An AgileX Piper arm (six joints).
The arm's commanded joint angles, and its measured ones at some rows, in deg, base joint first. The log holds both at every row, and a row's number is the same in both.
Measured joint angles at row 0:
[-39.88 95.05 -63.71 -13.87 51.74 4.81]
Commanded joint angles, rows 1 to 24:
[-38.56 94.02 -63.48 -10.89 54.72 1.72]
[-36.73 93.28 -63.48 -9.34 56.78 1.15]
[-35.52 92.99 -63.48 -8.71 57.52 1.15]
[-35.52 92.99 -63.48 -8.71 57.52 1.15]
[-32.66 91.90 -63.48 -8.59 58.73 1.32]
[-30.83 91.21 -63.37 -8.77 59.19 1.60]
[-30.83 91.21 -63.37 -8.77 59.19 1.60]
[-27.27 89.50 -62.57 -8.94 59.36 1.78]
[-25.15 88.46 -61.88 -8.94 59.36 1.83]
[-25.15 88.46 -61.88 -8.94 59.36 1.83]
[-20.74 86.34 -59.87 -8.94 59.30 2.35]
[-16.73 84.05 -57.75 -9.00 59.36 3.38]
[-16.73 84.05 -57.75 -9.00 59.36 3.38]
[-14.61 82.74 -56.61 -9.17 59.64 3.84]
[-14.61 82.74 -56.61 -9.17 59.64 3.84]
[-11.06 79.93 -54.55 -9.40 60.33 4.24]
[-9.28 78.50 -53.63 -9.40 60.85 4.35]
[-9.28 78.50 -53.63 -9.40 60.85 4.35]
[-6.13 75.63 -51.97 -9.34 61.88 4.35]
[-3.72 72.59 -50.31 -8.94 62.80 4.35]
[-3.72 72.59 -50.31 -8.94 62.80 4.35]
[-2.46 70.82 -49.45 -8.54 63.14 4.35]
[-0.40 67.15 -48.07 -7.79 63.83 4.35]
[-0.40 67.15 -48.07 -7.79 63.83 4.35]
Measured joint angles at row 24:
[-2.92 71.56 -50.08 -8.37 62.45 4.18]
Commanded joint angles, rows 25 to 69:
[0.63 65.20 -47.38 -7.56 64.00 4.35]
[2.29 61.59 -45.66 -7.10 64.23 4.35]
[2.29 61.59 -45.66 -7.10 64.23 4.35]
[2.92 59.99 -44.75 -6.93 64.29 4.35]
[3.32 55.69 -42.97 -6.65 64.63 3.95]
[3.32 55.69 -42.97 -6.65 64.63 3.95]
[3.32 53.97 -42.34 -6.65 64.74 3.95]
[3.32 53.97 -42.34 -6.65 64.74 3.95]
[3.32 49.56 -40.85 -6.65 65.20 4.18]
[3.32 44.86 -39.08 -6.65 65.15 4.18]
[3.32 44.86 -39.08 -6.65 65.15 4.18]
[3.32 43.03 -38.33 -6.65 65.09 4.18]
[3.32 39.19 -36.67 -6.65 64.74 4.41]
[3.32 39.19 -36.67 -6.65 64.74 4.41]
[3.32 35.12 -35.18 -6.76 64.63 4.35]
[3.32 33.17 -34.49 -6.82 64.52 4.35]
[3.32 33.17 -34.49 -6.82 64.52 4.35]
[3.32 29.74 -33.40 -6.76 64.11 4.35]
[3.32 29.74 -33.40 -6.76 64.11 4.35]
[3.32 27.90 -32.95 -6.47 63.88 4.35]
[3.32 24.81 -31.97 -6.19 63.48 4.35]
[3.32 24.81 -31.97 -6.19 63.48 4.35]
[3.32 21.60 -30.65 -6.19 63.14 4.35]
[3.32 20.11 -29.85 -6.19 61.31 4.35]
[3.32 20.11 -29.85 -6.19 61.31 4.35]
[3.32 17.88 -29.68 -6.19 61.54 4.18]
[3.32 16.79 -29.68 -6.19 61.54 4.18]
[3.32 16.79 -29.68 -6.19 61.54 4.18]
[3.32 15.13 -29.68 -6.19 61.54 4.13]
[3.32 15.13 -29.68 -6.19 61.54 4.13]
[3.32 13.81 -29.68 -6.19 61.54 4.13]
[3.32 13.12 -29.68 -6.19 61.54 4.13]
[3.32 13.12 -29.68 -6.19 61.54 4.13]
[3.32 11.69 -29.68 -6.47 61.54 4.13]
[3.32 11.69 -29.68 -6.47 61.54 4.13]
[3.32 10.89 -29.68 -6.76 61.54 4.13]
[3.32 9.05 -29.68 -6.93 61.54 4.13]
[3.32 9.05 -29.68 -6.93 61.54 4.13]
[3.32 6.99 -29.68 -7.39 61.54 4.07]
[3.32 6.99 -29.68 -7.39 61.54 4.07]
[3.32 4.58 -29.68 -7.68 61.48 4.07]
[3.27 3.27 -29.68 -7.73 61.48 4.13]
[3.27 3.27 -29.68 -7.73 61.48 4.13]
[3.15 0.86 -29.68 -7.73 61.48 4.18]
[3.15 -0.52 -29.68 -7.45 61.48 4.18]
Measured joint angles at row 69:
[3.21 2.92 -29.79 -7.05 62.28 4.18]
